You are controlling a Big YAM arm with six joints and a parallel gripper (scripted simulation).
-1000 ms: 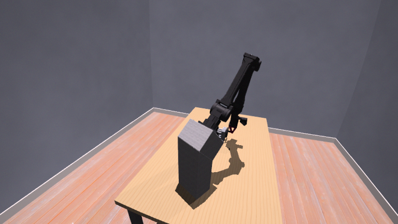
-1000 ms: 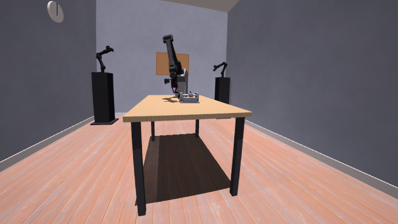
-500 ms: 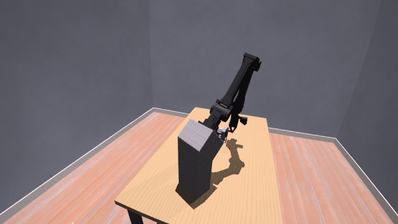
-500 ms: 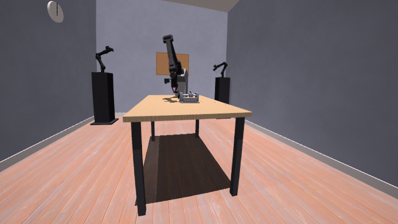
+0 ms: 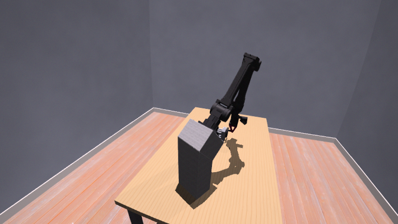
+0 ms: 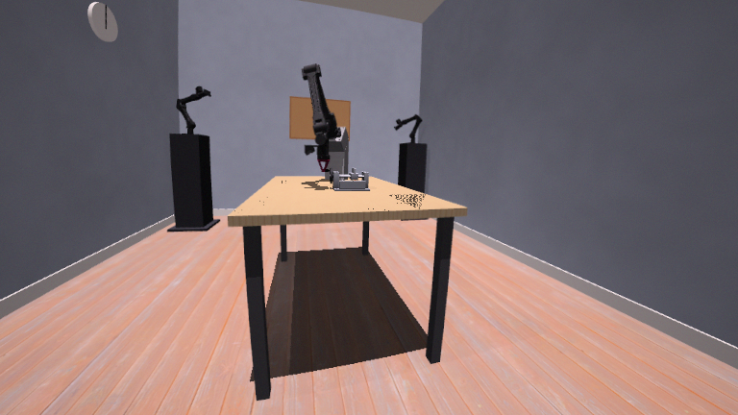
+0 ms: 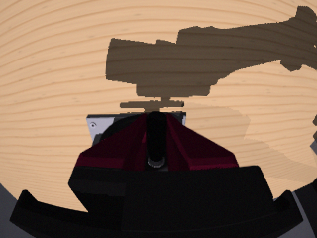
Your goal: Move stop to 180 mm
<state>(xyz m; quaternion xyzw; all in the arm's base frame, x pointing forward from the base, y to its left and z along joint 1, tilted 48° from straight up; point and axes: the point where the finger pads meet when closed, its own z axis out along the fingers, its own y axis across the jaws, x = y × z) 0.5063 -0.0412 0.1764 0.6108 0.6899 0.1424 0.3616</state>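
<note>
Right now my hand is 1 cm to the right of the black handwheel handle.
</note>
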